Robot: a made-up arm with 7 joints.
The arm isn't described. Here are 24 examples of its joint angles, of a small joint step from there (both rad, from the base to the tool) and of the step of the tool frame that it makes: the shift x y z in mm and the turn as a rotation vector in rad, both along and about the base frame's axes.
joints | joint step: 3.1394 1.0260 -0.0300 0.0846 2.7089 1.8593 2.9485 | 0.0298 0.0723 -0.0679 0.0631 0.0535 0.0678 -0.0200
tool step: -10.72 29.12 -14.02 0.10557 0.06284 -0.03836
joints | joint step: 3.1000 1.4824 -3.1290 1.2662 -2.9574 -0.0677 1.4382 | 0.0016 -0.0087 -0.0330 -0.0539 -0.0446 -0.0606 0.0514
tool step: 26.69 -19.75 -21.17 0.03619 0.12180 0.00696
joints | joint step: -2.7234 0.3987 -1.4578 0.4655 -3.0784 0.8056 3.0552 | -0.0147 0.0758 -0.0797 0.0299 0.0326 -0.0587 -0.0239
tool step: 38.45 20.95 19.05 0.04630 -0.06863 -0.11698
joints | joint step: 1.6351 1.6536 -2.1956 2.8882 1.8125 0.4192 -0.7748 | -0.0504 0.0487 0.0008 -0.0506 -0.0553 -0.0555 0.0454
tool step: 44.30 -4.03 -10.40 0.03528 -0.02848 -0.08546
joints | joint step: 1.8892 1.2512 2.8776 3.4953 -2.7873 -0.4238 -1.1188 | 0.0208 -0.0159 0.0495 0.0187 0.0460 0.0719 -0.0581
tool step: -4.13 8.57 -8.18 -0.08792 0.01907 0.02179
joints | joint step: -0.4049 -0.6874 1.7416 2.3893 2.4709 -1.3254 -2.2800 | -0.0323 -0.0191 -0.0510 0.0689 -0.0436 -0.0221 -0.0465
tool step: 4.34 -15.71 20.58 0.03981 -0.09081 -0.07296
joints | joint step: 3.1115 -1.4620 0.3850 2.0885 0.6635 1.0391 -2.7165 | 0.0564 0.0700 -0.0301 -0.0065 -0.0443 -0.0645 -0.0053
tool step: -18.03 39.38 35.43 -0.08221 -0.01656 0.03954
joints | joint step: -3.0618 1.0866 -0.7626 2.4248 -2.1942 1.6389 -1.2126 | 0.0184 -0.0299 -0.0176 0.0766 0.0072 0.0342 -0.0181
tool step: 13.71 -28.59 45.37 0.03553 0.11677 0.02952
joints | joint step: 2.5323 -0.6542 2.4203 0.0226 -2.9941 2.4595 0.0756 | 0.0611 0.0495 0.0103 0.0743 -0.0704 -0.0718 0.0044
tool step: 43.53 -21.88 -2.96 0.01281 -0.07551 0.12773
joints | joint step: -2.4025 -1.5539 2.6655 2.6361 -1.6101 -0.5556 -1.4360 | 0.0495 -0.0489 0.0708 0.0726 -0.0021 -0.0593 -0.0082
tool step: -50.38 29.66 3.86 0.06136 0.06651 0.13229
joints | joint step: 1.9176 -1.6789 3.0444 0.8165 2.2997 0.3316 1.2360 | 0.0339 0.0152 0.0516 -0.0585 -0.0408 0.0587 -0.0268
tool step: 18.50 15.05 4.96 0.04434 -0.11851 0.03976
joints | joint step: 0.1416 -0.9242 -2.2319 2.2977 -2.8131 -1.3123 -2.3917 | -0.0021 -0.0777 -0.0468 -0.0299 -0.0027 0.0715 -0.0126
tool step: -11.32 -5.13 -41.97 0.03677 -0.04876 -0.06412
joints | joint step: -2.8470 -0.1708 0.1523 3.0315 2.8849 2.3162 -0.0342 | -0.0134 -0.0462 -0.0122 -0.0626 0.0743 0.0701 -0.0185
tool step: 1.34 6.58 -5.66 -0.01179 0.05218 0.06189
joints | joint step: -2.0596 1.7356 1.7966 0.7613 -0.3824 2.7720 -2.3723 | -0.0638 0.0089 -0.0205 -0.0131 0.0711 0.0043 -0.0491
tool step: -9.89 -4.60 5.51 0.12384 0.02907 -0.00617
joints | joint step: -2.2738 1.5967 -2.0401 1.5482 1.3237 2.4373 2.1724 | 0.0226 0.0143 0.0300 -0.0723 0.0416 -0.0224 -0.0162
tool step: 1.74 4.07 -13.32 -0.04875 0.03196 -0.00568
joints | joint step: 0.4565 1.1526 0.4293 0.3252 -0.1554 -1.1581 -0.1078 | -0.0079 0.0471 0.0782 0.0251 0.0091 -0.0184 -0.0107
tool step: -17.08 18.06 8.19 0.06248 0.03581 0.00491
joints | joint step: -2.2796 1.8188 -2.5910 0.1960 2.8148 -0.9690 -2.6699 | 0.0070 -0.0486 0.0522 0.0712 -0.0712 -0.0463 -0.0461
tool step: -11.16 -0.49 20.18 -0.12257 -0.08994 -0.02130
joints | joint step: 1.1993 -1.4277 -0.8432 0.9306 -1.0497 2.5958 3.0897 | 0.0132 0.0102 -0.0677 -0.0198 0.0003 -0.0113 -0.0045
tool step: 5.03 4.56 -20.95 0.01061 0.06400 0.02274
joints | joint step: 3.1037 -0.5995 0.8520 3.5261 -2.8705 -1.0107 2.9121 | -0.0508 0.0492 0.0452 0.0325 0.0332 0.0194 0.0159
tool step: -9.84 -6.69 5.67 0.01734 -0.02041 0.04536
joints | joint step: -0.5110 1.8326 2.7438 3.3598 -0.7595 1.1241 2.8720 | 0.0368 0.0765 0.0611 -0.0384 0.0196 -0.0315 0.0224
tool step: 4.63 24.75 -29.37 0.10513 0.02346 -0.00006
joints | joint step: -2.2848 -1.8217 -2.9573 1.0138 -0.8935 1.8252 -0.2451 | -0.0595 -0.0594 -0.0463 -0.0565 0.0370 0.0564 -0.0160
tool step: -13.44 -31.14 38.43 -0.18448 0.04325 -0.03158
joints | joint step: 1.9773 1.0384 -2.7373 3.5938 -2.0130 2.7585 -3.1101 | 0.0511 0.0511 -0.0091 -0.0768 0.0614 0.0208 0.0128
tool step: -8.99 -1.86 7.51 -0.01581 0.04963 0.04685
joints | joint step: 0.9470 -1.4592 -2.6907 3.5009 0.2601 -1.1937 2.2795 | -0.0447 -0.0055 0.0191 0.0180 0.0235 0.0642 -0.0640
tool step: -18.77 15.82 1.28 0.04103 -0.07101 -0.04826
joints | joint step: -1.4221 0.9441 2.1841 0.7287 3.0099 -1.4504 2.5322 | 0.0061 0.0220 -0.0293 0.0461 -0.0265 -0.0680 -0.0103
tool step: 11.41 -12.47 8.10 -0.00780 0.01117 0.00766
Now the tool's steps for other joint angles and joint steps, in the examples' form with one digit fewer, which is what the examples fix.
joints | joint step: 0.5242 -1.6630 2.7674 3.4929 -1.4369 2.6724 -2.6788 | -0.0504 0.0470 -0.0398 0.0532 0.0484 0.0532 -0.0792
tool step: 13.2 18.3 21.4 -0.1057 0.0075 -0.0518
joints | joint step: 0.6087 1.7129 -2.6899 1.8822 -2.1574 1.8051 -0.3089 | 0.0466 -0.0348 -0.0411 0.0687 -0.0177 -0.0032 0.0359
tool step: -18.2 41.9 -1.5 -0.0608 0.0368 0.0611
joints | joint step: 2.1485 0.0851 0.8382 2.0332 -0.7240 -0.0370 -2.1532 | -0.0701 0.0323 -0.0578 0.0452 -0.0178 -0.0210 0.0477
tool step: 11.5 58.5 4.2 -0.0317 0.0425 -0.1055
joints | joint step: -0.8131 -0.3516 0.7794 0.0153 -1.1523 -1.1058 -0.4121 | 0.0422 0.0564 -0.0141 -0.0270 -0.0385 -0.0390 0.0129
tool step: -19.3 10.6 -3.0 0.0763 0.0661 0.0643
